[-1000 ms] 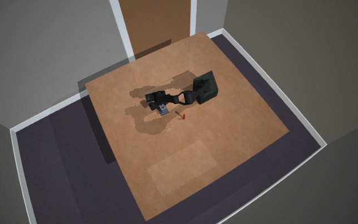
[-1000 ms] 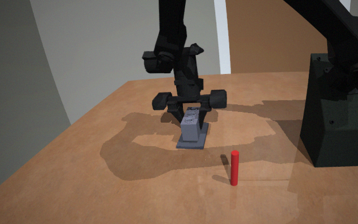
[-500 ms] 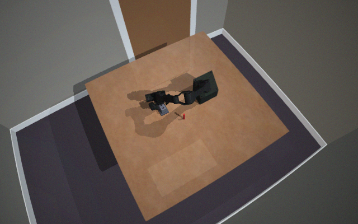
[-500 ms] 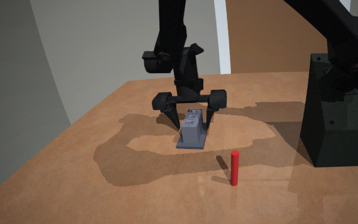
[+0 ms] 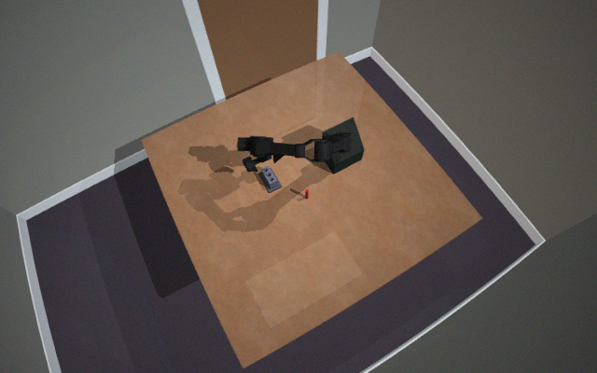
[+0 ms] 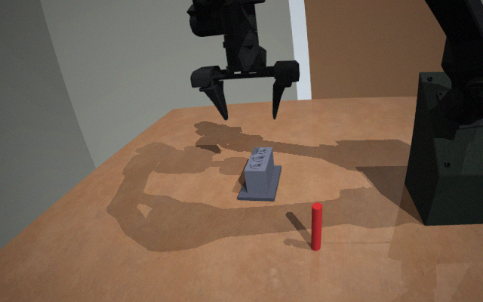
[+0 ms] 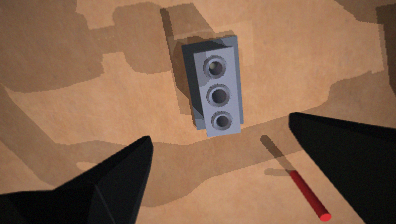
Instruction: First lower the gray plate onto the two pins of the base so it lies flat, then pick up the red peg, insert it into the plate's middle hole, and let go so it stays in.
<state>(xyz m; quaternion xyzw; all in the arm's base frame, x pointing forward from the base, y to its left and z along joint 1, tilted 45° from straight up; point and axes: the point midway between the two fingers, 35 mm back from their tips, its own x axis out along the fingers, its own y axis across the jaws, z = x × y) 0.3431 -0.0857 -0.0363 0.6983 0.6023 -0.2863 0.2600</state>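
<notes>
Now: the red peg 18 cm to the left of my gripper tip, 10 cm below it and 10 cm behind it. The rest, counted from my gripper tip: gray plate (9 cm below, 1 cm behind); base (13 cm below, 1 cm behind).
</notes>
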